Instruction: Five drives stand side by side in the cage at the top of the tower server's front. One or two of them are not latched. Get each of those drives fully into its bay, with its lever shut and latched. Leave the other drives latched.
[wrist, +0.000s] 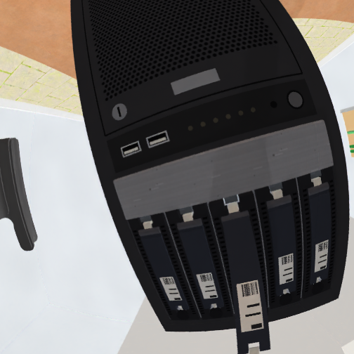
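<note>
Five dark drives stand side by side in the cage of the black tower server (197, 115). The middle drive's lever (242, 250) stands out at its lower end, beyond the cage's lower edge; how far its body is inside is hard to tell. The far-left drive (159, 260), second drive (199, 255), fourth drive (281, 235) and far-right drive (319, 220) look flush, their levers flat against their fronts. My gripper is open and empty, held away from the drives. One dark finger (19, 200) shows at the left edge; the other is out of sight.
A grey metal strip (225, 167) runs right above the drives. Above it are two USB ports (157, 139), a round button (295, 99), a lock (119, 111) and a perforated panel (180, 42). A wooden thing with green marks (349, 132) shows at the right edge.
</note>
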